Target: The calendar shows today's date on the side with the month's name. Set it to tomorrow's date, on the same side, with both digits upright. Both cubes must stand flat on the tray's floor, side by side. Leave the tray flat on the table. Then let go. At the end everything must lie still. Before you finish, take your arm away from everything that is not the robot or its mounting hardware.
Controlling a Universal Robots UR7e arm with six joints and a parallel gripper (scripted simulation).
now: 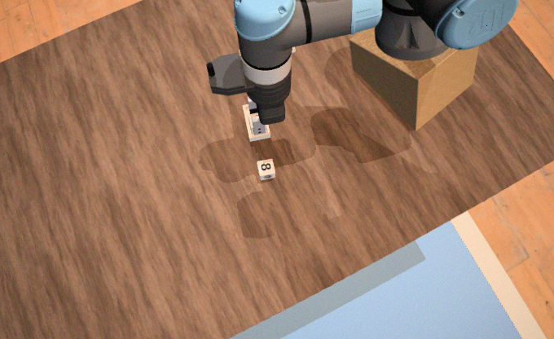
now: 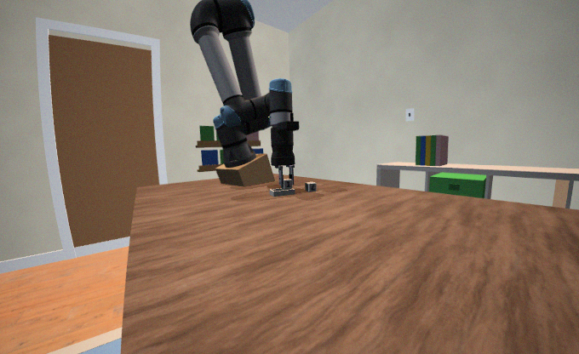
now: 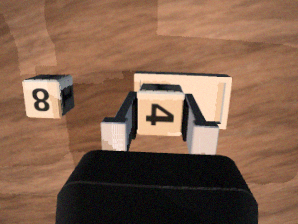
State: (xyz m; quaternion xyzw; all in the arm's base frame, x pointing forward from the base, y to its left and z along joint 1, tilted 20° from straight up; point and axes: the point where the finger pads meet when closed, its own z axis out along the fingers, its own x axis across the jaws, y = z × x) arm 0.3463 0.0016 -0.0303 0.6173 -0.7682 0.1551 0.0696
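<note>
Now: the calendar tray 40 mm below my hand and 20 mm to the right of it. From my hand the other things lie so: digit cube (10 mm below).
</note>
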